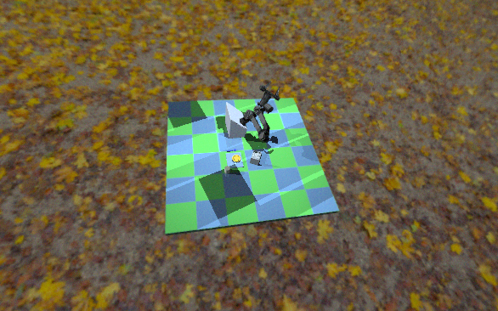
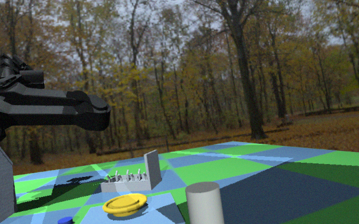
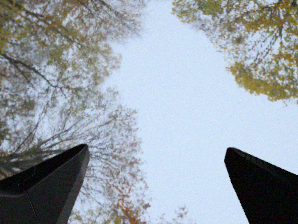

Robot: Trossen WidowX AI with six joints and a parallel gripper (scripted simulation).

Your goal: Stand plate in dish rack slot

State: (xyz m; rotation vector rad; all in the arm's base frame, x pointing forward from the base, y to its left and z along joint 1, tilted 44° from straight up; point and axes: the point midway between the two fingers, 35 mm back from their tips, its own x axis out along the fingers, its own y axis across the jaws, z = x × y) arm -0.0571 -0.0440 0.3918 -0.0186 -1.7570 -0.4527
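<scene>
The yellow plate lies 46 cm below my gripper tip, 41 cm ahead of it and 31 cm to the right of it. Also, from my gripper tip: white cylinder 52 cm ahead, 45 cm below, 40 cm to the right; then dish rack 45 cm below, 40 cm ahead, 15 cm to the right; then blue spoon 47 cm below, 34 cm to the right, 31 cm ahead.
</scene>
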